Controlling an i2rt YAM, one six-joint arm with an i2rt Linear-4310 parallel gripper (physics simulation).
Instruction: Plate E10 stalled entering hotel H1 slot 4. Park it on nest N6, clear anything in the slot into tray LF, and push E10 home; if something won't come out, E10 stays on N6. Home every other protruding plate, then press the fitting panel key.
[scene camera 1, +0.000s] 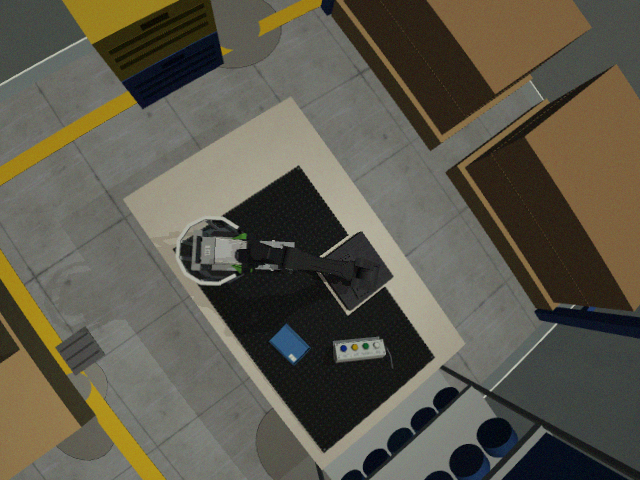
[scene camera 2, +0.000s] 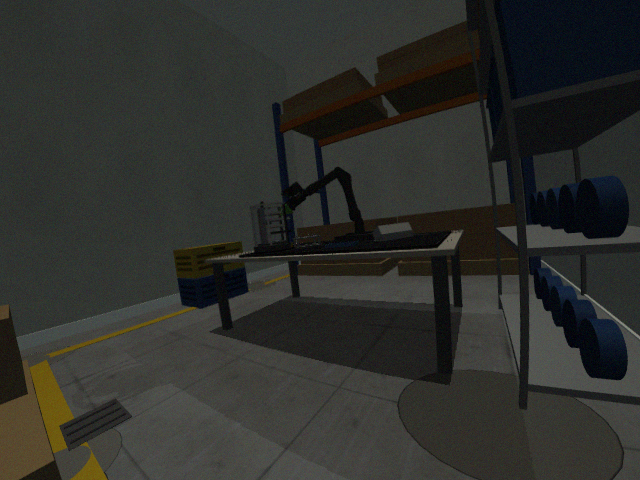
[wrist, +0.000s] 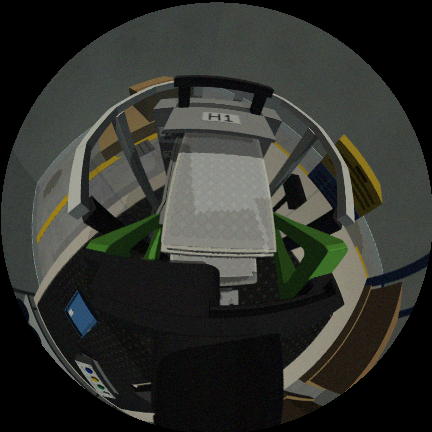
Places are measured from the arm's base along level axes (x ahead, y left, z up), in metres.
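Where they show: gripper, fingertip midpoint: (scene camera 1: 231, 251) (scene camera 2: 278, 215) (wrist: 216, 217); arm's base at its link origin: (scene camera 2: 360, 233).
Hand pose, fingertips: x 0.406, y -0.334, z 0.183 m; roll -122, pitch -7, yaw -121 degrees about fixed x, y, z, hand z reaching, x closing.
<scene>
Each offset is from my fingertips to the top centre of the thing. "spot": to the spot under its first point. Level surfaces: height alone.
Hotel H1 @(dx +0.050, dy -0.031, dz +0.088 m) (scene camera 1: 207, 251) (scene camera 2: 262, 227) (wrist: 220, 117) stands at the mat's edge with its label facing up. A pale plate @(dx +0.024, dy -0.017, dz +0.023 m) (scene camera 1: 230, 250) (wrist: 220, 195) sticks out of its top part towards the wrist. The edge of a second pale plate @(dx +0.003, dy -0.001, dz -0.019 m) (wrist: 235, 270) shows lower down; no plate labels are readable. My gripper (scene camera 1: 240, 253) (scene camera 2: 287, 209) (wrist: 216, 217) is open, its green fingers on either side of the upper plate's front part. A blue tray-like object @(dx -0.011, dy +0.456, dz -0.203 m) (scene camera 1: 289, 343) (wrist: 81, 314) lies on the mat. The key panel @(dx -0.261, dy +0.632, dz -0.137 m) (scene camera 1: 360, 350) (scene camera 2: 393, 231) (wrist: 95, 377) has blue, yellow, green and white keys. Slot contents are hidden.
A pale curved guard (scene camera 1: 180, 242) (wrist: 79, 185) rings the hotel. Pale fixture parts @(spot: dx -0.179, dy +0.047, dz -0.160 m) (scene camera 1: 279, 243) show beside the arm, partly covered; nest N6 cannot be identified. The arm's base plate (scene camera 1: 356, 299) sits on the table @(dz -0.233 m) (scene camera 1: 258, 134). Crates (scene camera 1: 173, 72) and a spool shelf stand beyond the table.
</scene>
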